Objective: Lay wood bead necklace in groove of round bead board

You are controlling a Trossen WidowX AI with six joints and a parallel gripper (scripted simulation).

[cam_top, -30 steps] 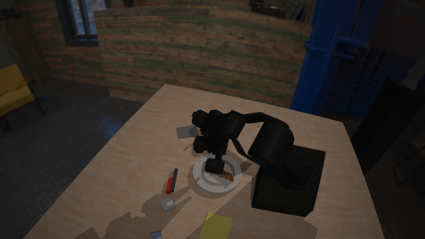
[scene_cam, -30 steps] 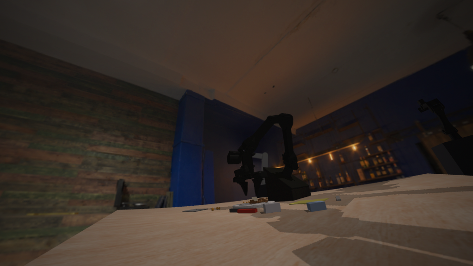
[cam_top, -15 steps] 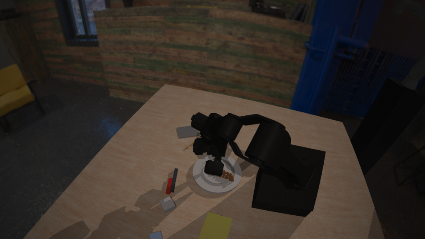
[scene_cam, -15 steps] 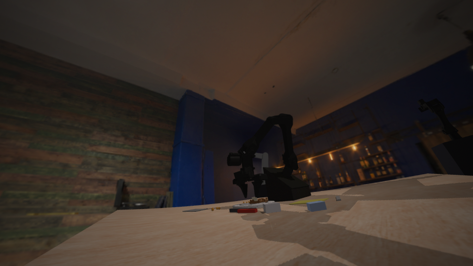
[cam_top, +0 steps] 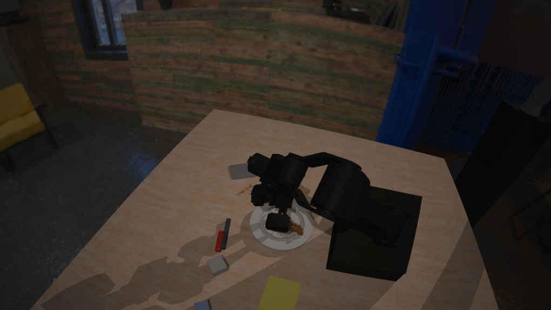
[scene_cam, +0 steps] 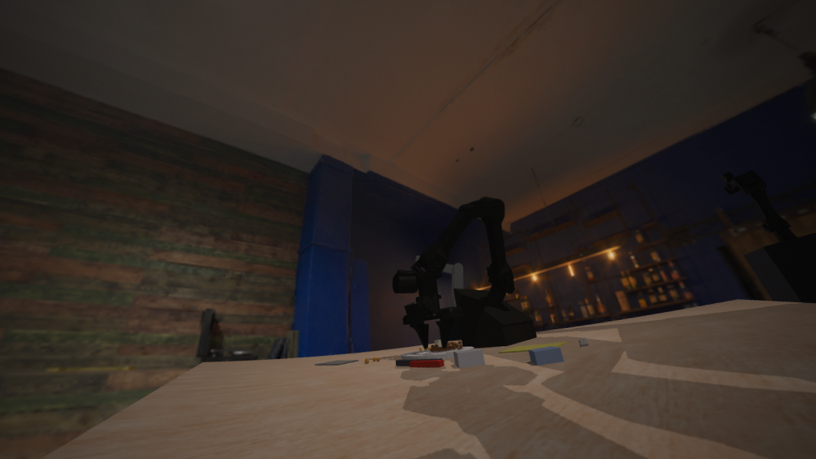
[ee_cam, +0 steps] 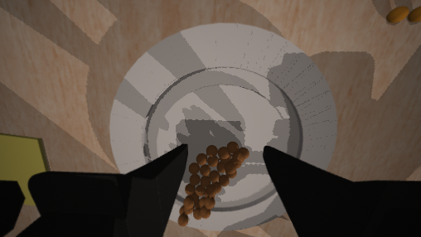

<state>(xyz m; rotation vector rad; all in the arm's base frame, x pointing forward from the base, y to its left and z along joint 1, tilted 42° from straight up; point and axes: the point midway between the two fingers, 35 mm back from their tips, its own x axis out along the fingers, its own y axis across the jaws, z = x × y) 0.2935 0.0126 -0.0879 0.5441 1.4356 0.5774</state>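
My gripper tip is 1 cm past the round white bead board and 1 cm above it. Round my gripper tip: grey block 20 cm to the left, 13 cm ahead, 1 cm below; then dark bar 15 cm ahead, 10 cm to the left, 1 cm below; then pale cube 15 cm behind, 11 cm to the right.
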